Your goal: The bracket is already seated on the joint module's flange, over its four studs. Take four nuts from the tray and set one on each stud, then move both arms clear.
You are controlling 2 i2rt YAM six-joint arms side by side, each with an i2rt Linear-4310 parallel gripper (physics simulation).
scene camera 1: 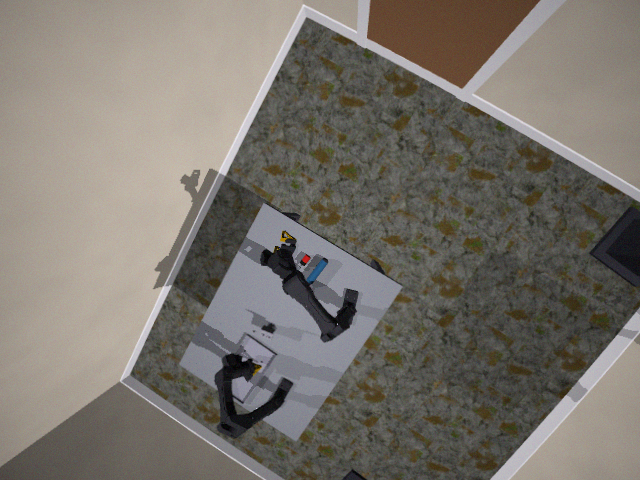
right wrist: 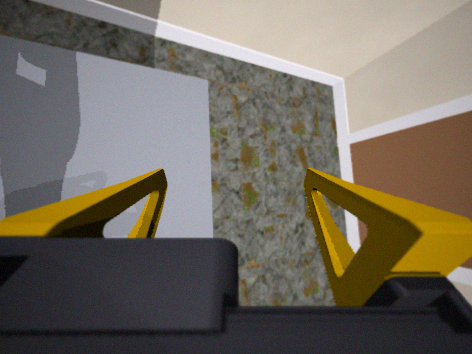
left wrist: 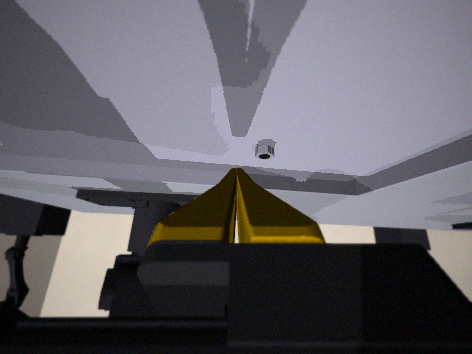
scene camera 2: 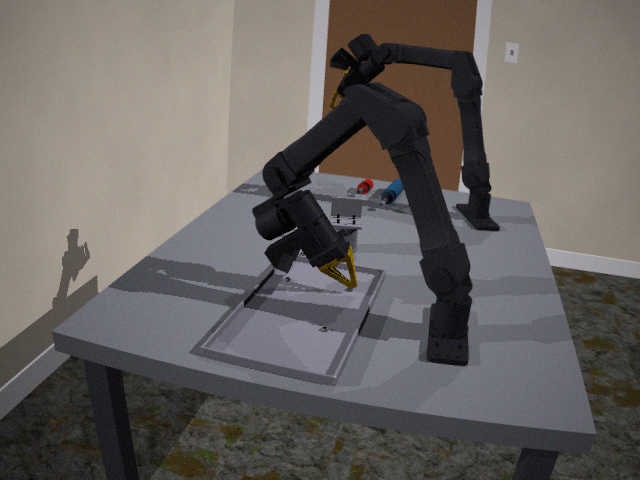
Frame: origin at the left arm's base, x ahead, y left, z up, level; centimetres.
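Where they show: left gripper, fingertip midpoint: (scene camera 1: 261, 366) (left wrist: 236, 176) (scene camera 2: 354, 287); right gripper, fingertip midpoint: (scene camera 1: 280, 238) (right wrist: 235, 176) (scene camera 2: 335, 99); left arm's base, origin of the base link: (scene camera 1: 281, 392) (left wrist: 160, 198) (scene camera 2: 447, 334); right arm's base, origin of the base link: (scene camera 1: 348, 306) (scene camera 2: 476, 218).
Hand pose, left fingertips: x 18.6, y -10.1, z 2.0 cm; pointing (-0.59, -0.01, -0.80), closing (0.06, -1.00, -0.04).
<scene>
Each offset is from my left fingertips to the top centre of the thing. Level surfaces: height alone.
The grey tray {dy +8.9, dx +7.5, dz -0.4 cm} (scene camera 1: 262, 344) (scene camera 2: 263, 367) holds small nuts; two nuts {dy -2.2, dx +13.6, dz -1.0 cm} (scene camera 2: 287, 279) {dy +15.2, dx +2.7, dz -1.0 cm} (scene camera 2: 324, 328) show apart on its floor. Another nut {dy -1.6, dx +1.0, dz -1.0 cm} (left wrist: 265, 150) lies near a tray wall, just beyond and right of the left fingertips in the left wrist view. My left gripper (scene camera 2: 352, 286) (left wrist: 236, 176) is shut and empty, low over the tray's far part. The bracket (scene camera 2: 346, 207) sits on the joint module {dy -24.2, dx +5.9, dz +5.4 cm} (scene camera 2: 352, 240) behind the tray. Dark studs {dy -22.7, dx +3.9, dz +5.4 cm} (scene camera 2: 354, 220) stand up from it; whether any carries a nut is too small to tell. My right gripper (right wrist: 235, 176) is open and empty, high over the table's far end.
A red tool {dy -69.2, dx +7.3, dz +1.4 cm} (scene camera 1: 305, 259) (scene camera 2: 365, 186) and a blue tool {dy -65.6, dx -1.3, dz +2.1 cm} (scene camera 1: 317, 270) (scene camera 2: 392, 191) lie at the far end of the table {dz -2.0 cm} (scene camera 2: 496, 289). The left arm's base stands right of the tray in scene camera 2. A wall runs along the left.
</scene>
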